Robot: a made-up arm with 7 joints.
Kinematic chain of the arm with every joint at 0, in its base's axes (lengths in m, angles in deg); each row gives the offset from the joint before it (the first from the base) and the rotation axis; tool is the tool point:
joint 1: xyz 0 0.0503 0 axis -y
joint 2: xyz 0 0.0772 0 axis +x
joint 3: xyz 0 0 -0.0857 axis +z
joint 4: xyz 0 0 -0.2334 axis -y
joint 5: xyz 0 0 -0.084 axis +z
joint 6: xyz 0 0 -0.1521 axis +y
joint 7: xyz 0 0 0 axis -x
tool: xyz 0 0 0
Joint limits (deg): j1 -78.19..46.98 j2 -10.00..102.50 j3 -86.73..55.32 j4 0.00..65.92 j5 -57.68..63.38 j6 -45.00..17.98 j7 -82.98..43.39
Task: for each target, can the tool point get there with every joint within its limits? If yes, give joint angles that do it. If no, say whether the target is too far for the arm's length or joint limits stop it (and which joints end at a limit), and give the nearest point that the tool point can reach.
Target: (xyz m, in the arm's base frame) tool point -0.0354 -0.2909 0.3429
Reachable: no: joint limits stop it (at a limit: joint 1, joint 2, joint 3, joint 4) | nearest point -0.3614 -0.1566 -0.0881 | short by 0.557 m
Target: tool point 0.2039 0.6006 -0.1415
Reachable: yes | joints 33.67 73.33 -43.08 31.95 -31.79 -16.73 -25.09
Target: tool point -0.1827 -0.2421 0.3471
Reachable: no: joint limits stop it (at a limit: joint 1, joint 2, joint 3, joint 4) | nearest point -0.3614 -0.1566 -0.0881 | short by 0.478 m
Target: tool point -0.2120 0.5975 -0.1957
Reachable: yes | joints -53.98 63.16 -52.32 13.46 13.13 2.39 25.02
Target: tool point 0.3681 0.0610 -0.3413
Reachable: yes | joints 31.05 5.36 -38.61 49.02 -1.83 -14.27 -63.26
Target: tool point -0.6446 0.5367 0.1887
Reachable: no: too far | nearest point -0.4471 0.4431 -0.0935 | short by 0.357 m
